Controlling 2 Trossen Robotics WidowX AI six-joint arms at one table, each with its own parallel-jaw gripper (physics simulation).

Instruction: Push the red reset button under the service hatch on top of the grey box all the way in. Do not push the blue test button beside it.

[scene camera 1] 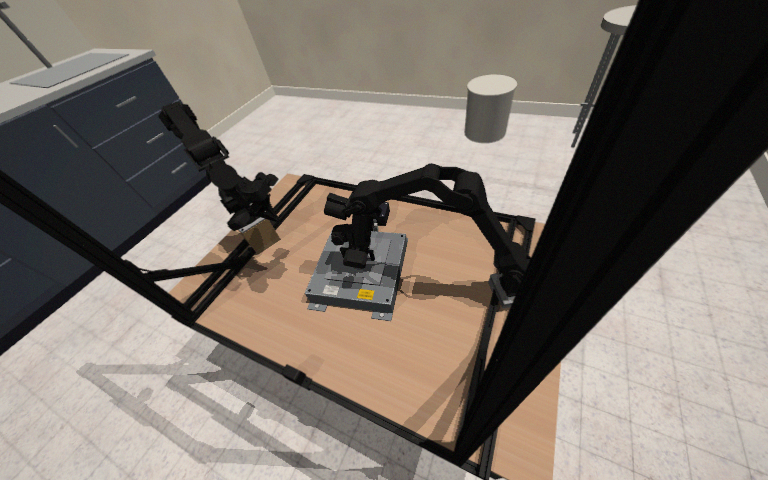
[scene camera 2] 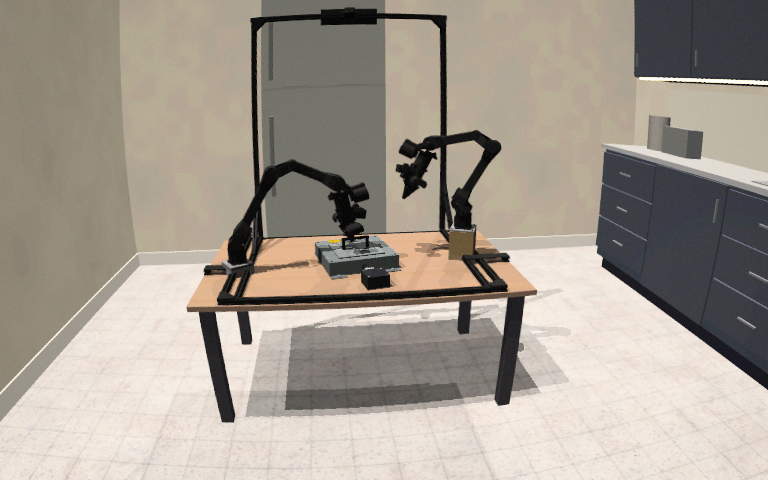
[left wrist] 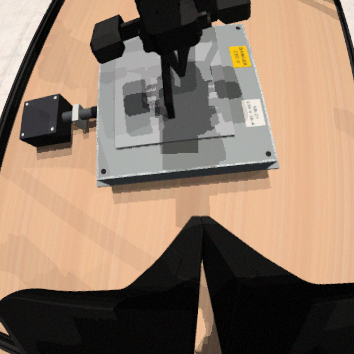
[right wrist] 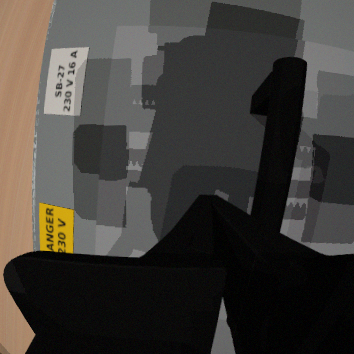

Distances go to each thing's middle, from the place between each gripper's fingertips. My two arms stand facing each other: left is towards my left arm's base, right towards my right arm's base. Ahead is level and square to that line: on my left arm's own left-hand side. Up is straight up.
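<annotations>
The grey box [scene camera 1: 380,299] sits 210 mm to the right of my left hand, 90 mm ahead of it and 210 mm below it. As for the service hatch [scene camera 1: 372,274], I find it 50 mm ahead of my left hand, 200 mm to the right of it and 160 mm below it.
The grey box is 7 cm ahead of my right hand and 5 cm below it, while my right gripper itself is 1 cm to the right of the service hatch and 2 cm short of it.
</annotations>
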